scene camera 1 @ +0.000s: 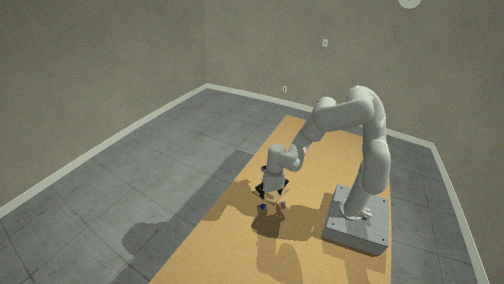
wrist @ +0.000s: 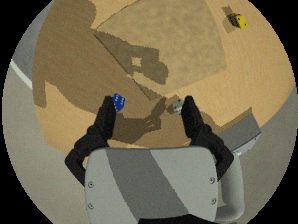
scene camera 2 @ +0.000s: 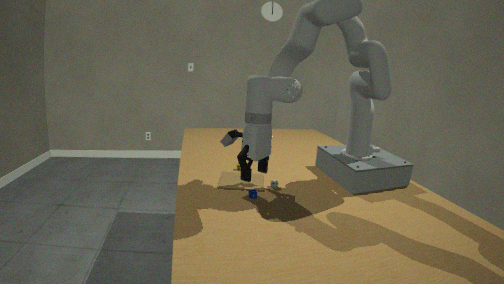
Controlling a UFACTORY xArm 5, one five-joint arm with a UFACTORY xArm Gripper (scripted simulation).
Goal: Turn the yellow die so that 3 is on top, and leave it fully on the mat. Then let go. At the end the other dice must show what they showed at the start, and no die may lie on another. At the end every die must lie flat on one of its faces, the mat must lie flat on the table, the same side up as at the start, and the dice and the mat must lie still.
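Gripper [scene camera 2: 254, 176] and [wrist: 148, 103], visible.
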